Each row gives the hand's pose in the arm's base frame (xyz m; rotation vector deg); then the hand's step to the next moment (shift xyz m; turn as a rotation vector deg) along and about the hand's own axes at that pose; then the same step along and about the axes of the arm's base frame.
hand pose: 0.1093 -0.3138 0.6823 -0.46 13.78 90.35
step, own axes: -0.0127 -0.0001 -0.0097 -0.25 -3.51 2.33
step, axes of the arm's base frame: -0.0010 -0.0141 -0.0075 3.82 0.12 1.80
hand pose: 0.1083 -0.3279 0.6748 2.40 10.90 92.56
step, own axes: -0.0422 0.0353 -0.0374 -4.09 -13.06 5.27
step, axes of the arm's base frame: -0.0379 -0.0471 -0.0278 13.89 -3.01 3.62
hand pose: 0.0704 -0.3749 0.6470 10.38 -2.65 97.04
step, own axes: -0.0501 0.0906 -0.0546 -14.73 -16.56 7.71
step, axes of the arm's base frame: -0.0886 -0.0537 -0.0544 18.85 -13.33 4.21
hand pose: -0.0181 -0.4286 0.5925 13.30 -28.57 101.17
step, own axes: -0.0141 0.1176 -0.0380 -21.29 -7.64 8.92
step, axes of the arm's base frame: -0.1054 -0.0167 -0.0639 11.82 -21.24 0.73
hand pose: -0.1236 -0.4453 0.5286 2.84 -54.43 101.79
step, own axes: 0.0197 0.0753 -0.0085 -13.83 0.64 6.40
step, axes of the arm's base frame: -0.0663 0.0121 -0.0399 2.89 -14.80 -2.32
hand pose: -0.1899 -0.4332 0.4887 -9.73 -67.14 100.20
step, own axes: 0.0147 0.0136 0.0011 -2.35 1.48 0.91
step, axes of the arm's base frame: -0.0168 0.0101 -0.0043 -0.29 -2.47 -1.54
